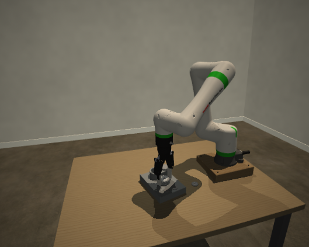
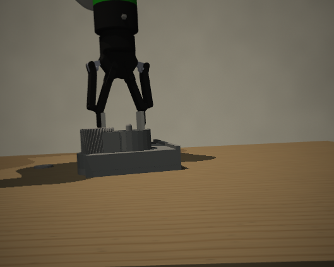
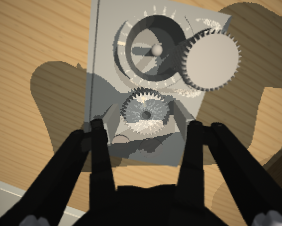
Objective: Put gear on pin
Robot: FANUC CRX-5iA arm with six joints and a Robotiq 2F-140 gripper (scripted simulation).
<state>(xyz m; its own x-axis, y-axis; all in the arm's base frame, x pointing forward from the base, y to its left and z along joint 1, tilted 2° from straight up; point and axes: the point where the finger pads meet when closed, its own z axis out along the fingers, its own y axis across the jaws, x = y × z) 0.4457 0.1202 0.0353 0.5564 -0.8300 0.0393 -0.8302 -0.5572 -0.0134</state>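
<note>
Right now the gear is 20 mm below my hand.
</note>
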